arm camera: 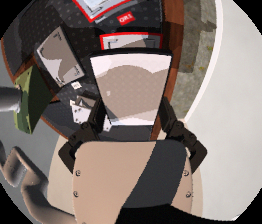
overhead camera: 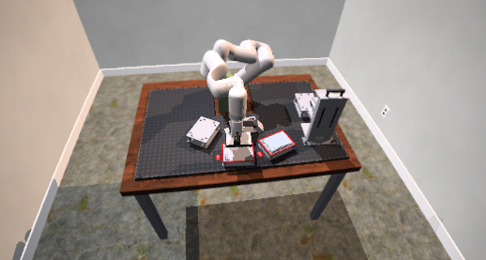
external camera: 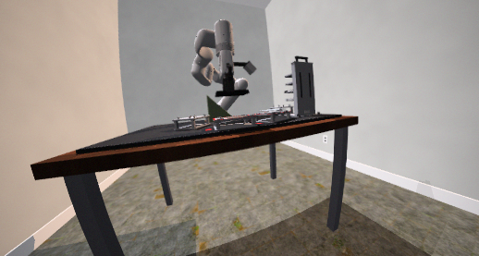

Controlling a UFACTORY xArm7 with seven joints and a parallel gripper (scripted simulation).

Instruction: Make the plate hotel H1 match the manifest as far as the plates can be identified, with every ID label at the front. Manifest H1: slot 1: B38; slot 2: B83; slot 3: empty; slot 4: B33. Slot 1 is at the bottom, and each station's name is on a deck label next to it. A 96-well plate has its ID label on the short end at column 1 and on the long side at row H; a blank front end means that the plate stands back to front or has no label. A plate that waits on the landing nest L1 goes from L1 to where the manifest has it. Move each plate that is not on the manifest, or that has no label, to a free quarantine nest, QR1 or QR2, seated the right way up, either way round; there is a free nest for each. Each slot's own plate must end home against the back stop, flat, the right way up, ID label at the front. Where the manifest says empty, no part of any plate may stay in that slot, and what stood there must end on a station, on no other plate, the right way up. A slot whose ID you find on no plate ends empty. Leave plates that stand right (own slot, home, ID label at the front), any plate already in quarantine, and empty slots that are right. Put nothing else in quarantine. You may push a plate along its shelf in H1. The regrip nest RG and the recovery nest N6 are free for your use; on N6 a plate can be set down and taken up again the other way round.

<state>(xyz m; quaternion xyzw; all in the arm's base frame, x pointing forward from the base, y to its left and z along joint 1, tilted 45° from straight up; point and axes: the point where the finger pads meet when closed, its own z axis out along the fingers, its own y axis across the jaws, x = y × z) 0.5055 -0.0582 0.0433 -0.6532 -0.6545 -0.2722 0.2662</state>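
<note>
My hand is 150 mm above the QR1 deck label, 130 mm to the right of it and 10 mm past it. Also, from my hand: H1 deck label 570 mm to the left, 240 mm behind, 150 mm below; plate 10 mm to the left, 10 mm below.
</note>
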